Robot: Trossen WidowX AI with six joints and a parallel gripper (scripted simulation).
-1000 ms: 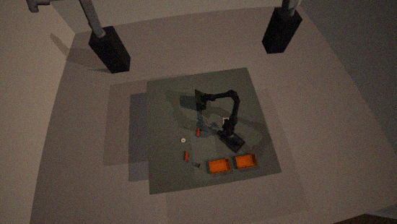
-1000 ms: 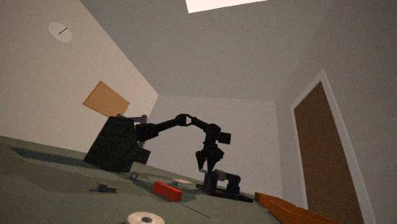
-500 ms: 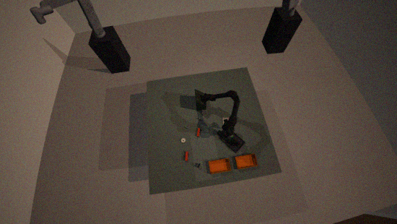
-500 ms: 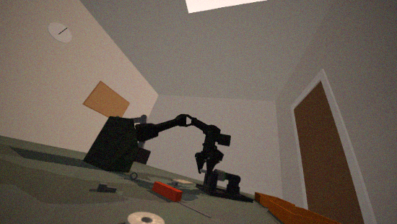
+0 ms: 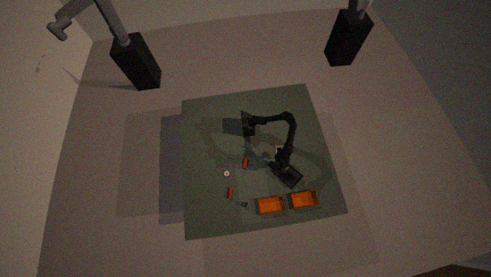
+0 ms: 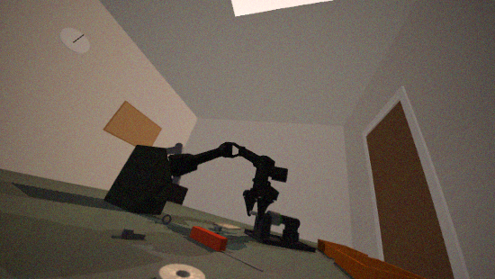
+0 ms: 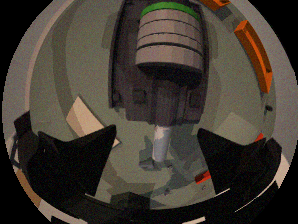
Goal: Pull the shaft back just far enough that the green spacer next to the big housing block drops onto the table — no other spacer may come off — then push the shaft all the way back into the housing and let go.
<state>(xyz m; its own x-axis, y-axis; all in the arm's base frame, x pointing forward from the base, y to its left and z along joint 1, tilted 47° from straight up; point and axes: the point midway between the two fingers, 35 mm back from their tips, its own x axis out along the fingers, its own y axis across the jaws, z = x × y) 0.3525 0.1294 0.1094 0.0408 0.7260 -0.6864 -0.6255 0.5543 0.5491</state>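
My gripper tip is 7 cm short of the grey shaft, 5 cm to the right of it and 2 cm below it. From my gripper tip the other things lie so: white ring: 43 cm to the right, 6 cm below, 3 cm ahead; beige card: 12 cm behind, 7 cm to the left, 6 cm below; greenish spacer: 8 cm ahead, 6 cm to the left, 2 cm above.
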